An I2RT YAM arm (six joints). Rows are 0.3 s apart.
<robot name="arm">
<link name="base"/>
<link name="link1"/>
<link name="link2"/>
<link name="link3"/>
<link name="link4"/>
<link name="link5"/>
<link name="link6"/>
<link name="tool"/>
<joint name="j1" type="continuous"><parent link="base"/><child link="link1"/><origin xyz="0.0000 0.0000 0.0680" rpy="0.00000 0.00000 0.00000"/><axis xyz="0 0 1"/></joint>
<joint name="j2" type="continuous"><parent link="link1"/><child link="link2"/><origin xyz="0.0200 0.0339 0.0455" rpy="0.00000 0.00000 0.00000"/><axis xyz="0 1 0"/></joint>
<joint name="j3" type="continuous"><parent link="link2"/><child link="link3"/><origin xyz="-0.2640 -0.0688 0.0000" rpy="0.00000 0.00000 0.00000"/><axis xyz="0 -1 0"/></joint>
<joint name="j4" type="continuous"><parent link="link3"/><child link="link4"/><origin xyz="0.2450 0.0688 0.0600" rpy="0.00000 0.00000 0.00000"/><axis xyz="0 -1 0"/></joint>
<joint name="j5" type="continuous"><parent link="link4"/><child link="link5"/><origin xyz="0.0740 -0.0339 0.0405" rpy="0.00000 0.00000 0.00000"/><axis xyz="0 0 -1"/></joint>
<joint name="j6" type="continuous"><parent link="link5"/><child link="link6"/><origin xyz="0.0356 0.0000 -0.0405" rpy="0.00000 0.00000 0.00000"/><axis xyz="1 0 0"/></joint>
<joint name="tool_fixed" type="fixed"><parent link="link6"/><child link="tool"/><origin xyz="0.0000 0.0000 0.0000" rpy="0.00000 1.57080 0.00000"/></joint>
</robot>
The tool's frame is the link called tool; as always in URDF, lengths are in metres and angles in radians. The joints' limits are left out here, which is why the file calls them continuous.
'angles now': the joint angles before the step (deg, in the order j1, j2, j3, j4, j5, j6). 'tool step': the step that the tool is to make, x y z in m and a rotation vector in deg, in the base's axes. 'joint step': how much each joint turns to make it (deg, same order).
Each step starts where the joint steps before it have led.
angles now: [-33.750 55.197 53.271 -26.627 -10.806 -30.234]
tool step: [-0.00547 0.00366 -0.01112 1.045 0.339 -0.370]
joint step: [0.000 -1.848 -2.996 0.434 -0.005 0.789]
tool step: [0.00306 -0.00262 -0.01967 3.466 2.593 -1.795]
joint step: [0.002 1.317 -2.634 0.266 0.794 2.198]
